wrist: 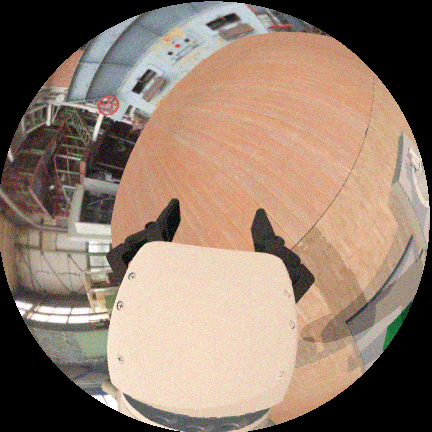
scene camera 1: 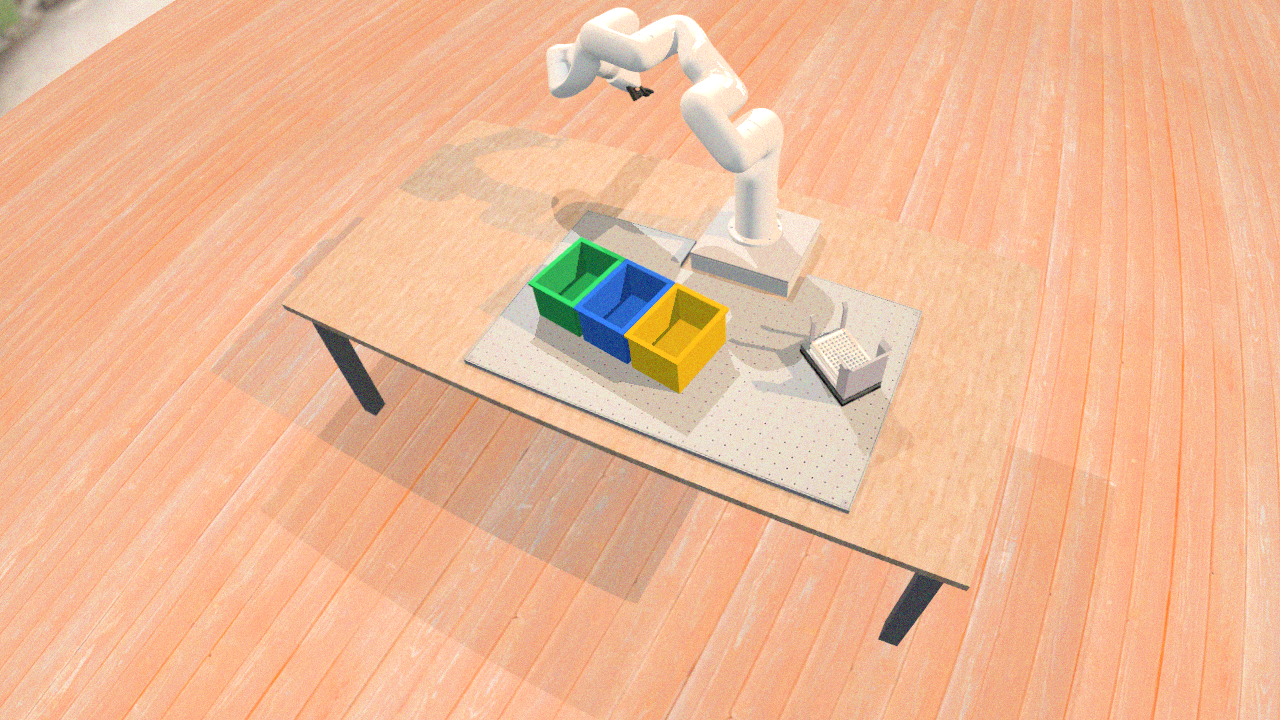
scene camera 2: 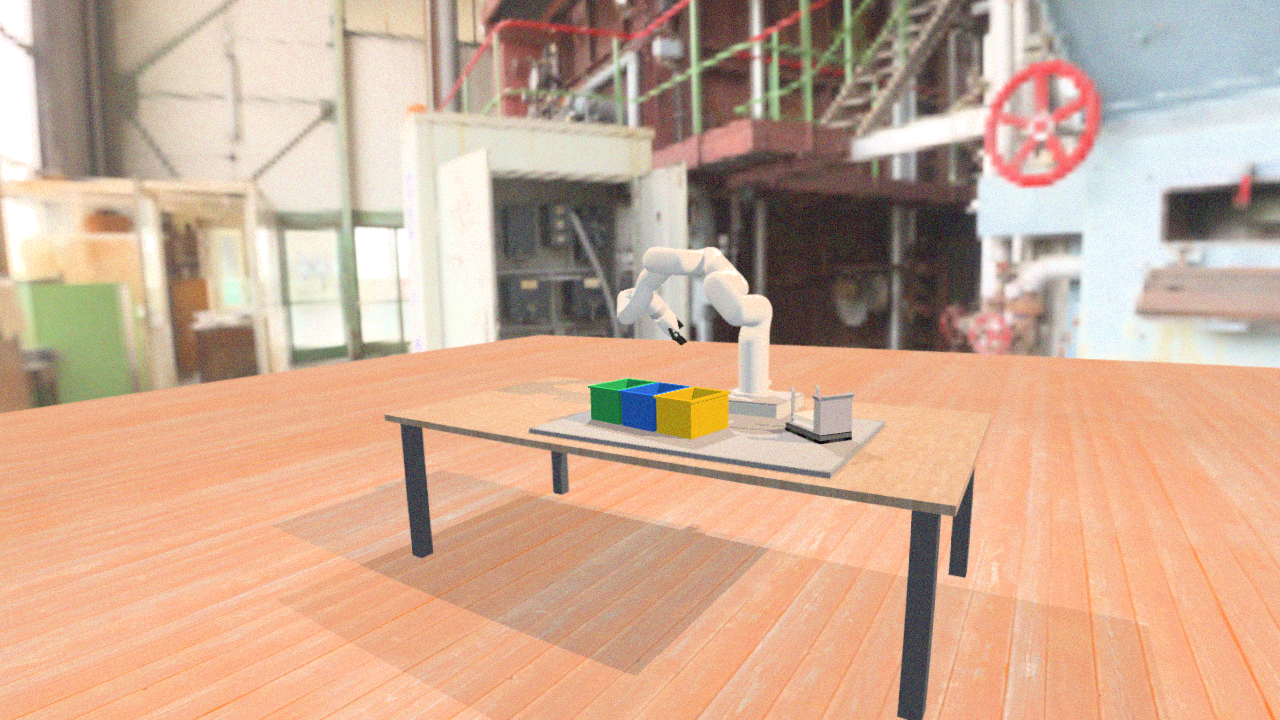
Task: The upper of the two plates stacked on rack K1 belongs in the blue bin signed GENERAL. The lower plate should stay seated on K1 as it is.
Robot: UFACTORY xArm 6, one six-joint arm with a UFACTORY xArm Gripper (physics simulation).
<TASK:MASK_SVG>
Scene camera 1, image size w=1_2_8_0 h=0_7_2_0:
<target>my gripper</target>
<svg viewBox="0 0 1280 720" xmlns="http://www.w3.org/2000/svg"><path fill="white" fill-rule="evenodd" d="M606 79L615 88L628 92L633 101L640 99L642 96L648 97L654 93L654 90L644 88L641 85L639 73L620 68L617 75L613 78Z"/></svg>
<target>pale plate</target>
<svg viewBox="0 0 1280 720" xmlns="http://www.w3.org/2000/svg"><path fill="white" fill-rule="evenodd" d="M844 328L818 339L810 345L810 348L836 381L840 367L839 358L850 370L871 360Z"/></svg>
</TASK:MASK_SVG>
